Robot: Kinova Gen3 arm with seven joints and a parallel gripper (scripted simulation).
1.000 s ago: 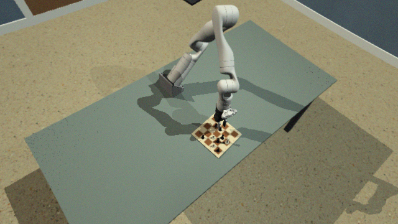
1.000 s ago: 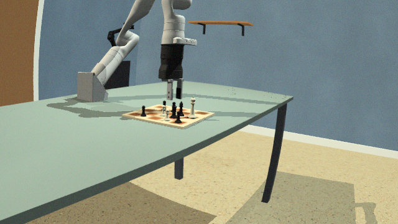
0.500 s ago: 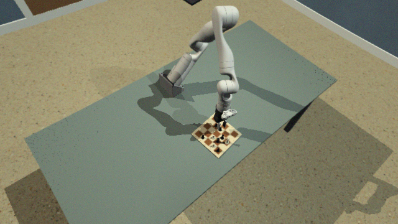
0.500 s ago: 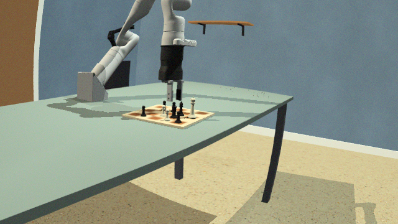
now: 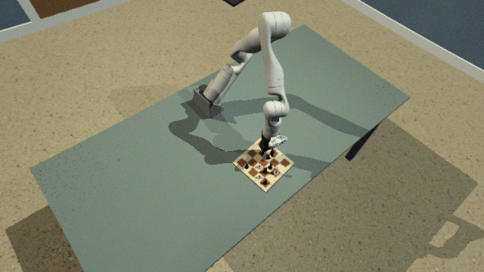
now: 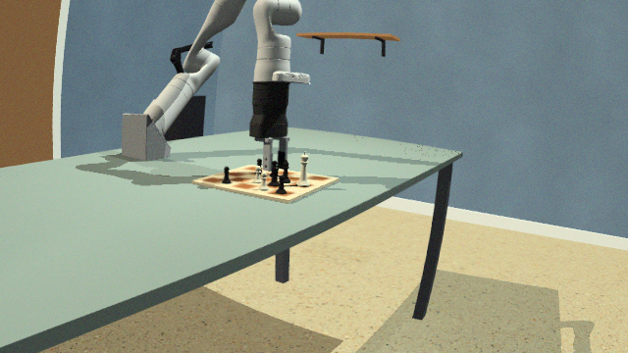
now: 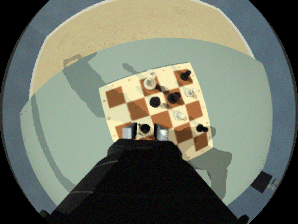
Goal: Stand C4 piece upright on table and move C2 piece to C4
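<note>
My gripper is now 30 mm to the left of the small chessboard and 30 mm above it. Round my hand: tall white piece: 80 mm ahead, 30 mm to the right.
</note>
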